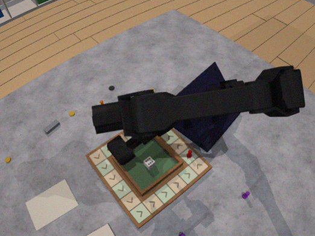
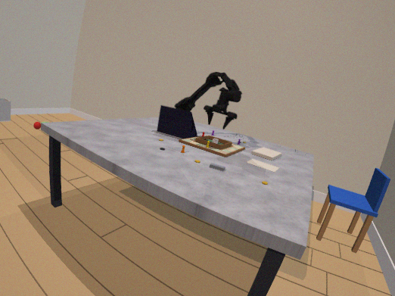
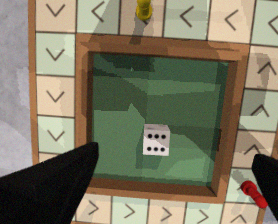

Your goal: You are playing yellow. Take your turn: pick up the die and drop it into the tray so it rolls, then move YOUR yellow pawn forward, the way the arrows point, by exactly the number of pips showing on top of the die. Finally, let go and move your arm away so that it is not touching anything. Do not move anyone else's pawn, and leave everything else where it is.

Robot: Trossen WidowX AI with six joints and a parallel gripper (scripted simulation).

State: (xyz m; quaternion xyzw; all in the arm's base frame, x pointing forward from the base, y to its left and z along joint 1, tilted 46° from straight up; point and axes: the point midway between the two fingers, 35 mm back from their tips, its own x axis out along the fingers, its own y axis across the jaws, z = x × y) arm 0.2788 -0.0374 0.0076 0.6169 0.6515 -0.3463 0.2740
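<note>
Right now the yellow pawn is 2 cm ahead of my gripper tip, 11 cm to the right of it and 8 cm below it. The rest, counted from my gripper tip: green tray (1 cm ahead, 10 cm below); then white die (1 cm ahead, 2 cm to the left, 8 cm below); then red pawn (10 cm behind, 8 cm to the left, 8 cm below).
</note>
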